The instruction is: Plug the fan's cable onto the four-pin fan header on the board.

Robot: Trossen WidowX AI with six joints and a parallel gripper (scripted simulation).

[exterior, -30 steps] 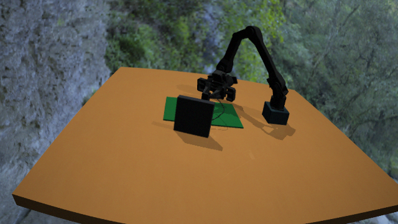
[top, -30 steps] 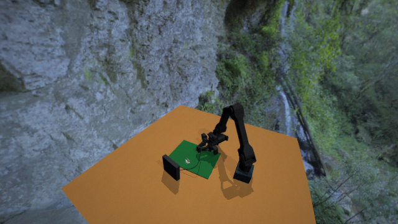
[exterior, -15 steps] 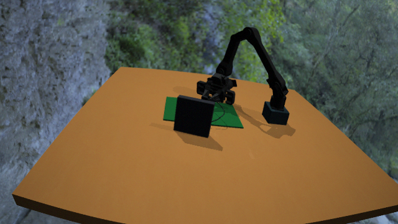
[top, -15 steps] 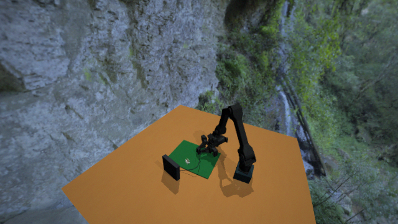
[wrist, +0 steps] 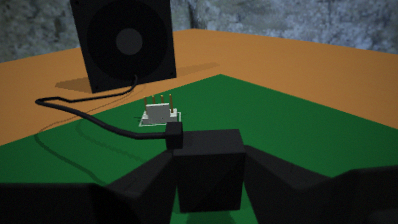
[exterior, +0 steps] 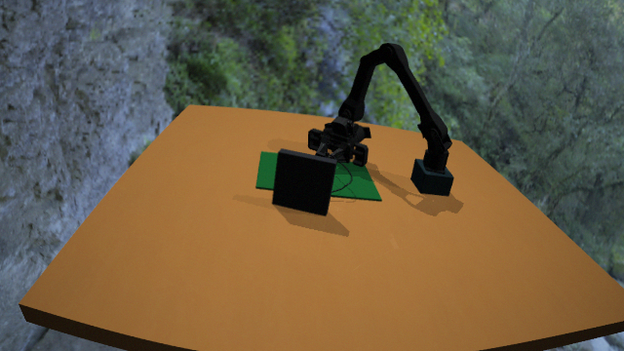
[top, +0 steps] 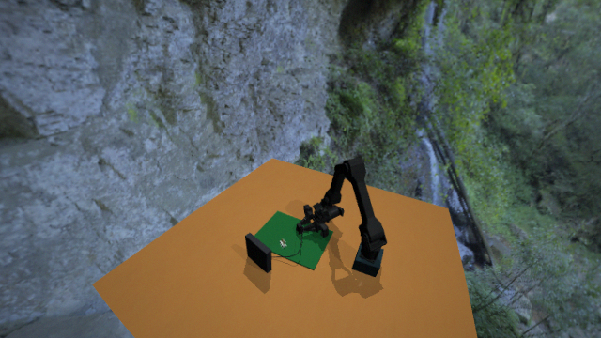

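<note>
Now: the black plug 1 cm below my gripper tip. The rest, counted from my gripper tip: white four-pin fan header (10 cm to the left, 3 cm below, 1 cm ahead); then black fan (23 cm to the left, 3 cm above, 2 cm ahead); then green board (5 cm below, 4 cm to the left).
</note>
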